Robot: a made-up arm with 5 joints. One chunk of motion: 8 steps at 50 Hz.
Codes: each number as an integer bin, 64 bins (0 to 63) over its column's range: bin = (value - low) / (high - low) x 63, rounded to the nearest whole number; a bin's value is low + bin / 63 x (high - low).
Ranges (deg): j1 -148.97..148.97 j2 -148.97..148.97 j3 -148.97..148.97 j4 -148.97..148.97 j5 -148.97..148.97
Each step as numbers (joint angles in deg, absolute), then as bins.
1 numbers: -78.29 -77.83 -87.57 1.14 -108.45
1 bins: 15 15 13 32 9
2 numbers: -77.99 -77.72 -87.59 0.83 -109.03
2 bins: 15 15 13 32 8
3 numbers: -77.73 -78.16 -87.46 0.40 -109.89
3 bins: 15 15 13 32 8
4 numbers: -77.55 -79.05 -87.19 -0.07 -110.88
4 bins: 15 15 13 31 8
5 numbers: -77.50 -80.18 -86.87 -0.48 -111.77
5 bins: 15 15 13 31 8
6 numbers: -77.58 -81.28 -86.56 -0.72 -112.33
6 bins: 15 14 13 31 8
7 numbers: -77.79 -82.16 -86.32 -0.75 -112.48
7 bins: 15 14 13 31 8
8 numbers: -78.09 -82.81 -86.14 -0.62 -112.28
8 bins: 15 14 13 31 8
